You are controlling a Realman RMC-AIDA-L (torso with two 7-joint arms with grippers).
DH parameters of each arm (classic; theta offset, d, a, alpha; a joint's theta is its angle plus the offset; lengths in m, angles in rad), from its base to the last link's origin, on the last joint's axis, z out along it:
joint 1: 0 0.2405 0 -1.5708
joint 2: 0 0 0 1.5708
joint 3: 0 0.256 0 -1.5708
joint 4: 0 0 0 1.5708
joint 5: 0 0.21 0 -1.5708
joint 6: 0 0 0 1.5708
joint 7: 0 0.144 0 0
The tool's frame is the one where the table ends.
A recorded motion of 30 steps. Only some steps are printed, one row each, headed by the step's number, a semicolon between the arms.
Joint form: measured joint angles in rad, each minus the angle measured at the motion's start. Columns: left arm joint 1, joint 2, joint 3, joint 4, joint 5, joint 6, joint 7; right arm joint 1, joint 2, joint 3, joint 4, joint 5, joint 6, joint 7.
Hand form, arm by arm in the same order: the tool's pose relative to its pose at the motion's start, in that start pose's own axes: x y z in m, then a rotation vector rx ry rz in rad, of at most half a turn. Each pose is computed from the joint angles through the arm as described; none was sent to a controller.
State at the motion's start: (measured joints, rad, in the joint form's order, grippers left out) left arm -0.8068 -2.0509 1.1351 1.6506 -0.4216 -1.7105 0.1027; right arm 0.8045 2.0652 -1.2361 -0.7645 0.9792 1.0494 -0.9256
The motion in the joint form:
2: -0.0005 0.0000 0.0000 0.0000 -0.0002 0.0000 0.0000; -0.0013 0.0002 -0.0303 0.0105 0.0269 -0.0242 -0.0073
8: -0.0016 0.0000 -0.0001 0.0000 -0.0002 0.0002 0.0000; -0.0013 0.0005 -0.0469 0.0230 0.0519 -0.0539 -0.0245
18: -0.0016 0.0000 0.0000 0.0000 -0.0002 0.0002 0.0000; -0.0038 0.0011 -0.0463 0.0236 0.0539 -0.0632 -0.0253
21: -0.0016 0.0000 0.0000 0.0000 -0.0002 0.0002 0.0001; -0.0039 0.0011 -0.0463 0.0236 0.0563 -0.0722 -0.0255
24: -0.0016 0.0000 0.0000 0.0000 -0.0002 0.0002 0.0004; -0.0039 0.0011 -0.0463 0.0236 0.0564 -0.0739 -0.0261
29: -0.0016 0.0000 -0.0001 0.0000 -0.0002 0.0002 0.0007; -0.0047 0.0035 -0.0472 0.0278 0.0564 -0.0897 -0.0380
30: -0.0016 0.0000 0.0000 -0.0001 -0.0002 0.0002 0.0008; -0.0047 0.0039 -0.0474 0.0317 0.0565 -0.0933 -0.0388
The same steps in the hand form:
2: 0.0002 0.0002 0.0000 -0.0003 0.0003 0.0004; 0.0009 0.0026 0.0042 -0.0025 -0.0047 -0.0058
8: 0.0005 0.0004 -0.0002 -0.0006 0.0012 0.0012; 0.0006 0.0027 0.0072 0.0033 -0.0194 -0.0121
18: 0.0005 0.0004 -0.0001 -0.0006 0.0012 0.0013; 0.0009 0.0016 0.0072 0.0098 -0.0255 -0.0084
21: 0.0005 0.0004 -0.0001 -0.0006 0.0012 0.0014; -0.0001 0.0007 0.0071 0.0160 -0.0323 -0.0071
24: 0.0005 0.0004 -0.0001 -0.0006 0.0012 0.0017; -0.0002 0.0005 0.0071 0.0173 -0.0334 -0.0077
29: 0.0005 0.0004 -0.0002 -0.0006 0.0012 0.0019; 0.0001 -0.0006 0.0083 0.0274 -0.0388 -0.0157
30: 0.0005 0.0004 -0.0001 -0.0006 0.0011 0.0020; 0.0010 -0.0009 0.0088 0.0293 -0.0381 -0.0137

